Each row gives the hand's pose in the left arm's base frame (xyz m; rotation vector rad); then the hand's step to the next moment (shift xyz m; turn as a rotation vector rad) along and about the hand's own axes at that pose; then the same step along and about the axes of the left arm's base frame.
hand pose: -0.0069 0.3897 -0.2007 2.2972 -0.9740 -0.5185
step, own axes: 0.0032 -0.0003 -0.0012 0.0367 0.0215 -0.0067
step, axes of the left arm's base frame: 0.0029 -0.0018 0.0003 0.0167 -0.0370 0.0145
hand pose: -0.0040 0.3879 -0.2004 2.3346 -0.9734 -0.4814
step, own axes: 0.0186 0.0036 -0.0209 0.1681 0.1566 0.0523
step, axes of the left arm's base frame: 0.0214 -0.0083 0.0165 0.0028 -0.2326 0.0375
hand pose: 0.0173 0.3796 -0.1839 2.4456 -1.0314 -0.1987
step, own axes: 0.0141 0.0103 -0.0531 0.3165 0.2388 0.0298
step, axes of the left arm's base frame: 0.0198 0.0035 0.0522 0.0621 -0.3787 0.1039
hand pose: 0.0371 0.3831 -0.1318 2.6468 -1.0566 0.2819
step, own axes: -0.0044 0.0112 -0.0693 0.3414 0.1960 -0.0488
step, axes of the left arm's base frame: -0.0163 0.0175 0.0661 0.1036 -0.3395 0.1772
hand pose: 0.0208 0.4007 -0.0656 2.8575 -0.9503 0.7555
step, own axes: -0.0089 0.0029 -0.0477 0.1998 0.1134 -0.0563
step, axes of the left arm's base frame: -0.0287 0.0113 0.0376 0.0493 -0.1925 0.1283
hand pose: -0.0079 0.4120 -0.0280 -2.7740 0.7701 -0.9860
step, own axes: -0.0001 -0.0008 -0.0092 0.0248 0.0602 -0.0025
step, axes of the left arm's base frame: -0.0054 0.0014 0.0074 -0.0109 -0.0642 0.0007
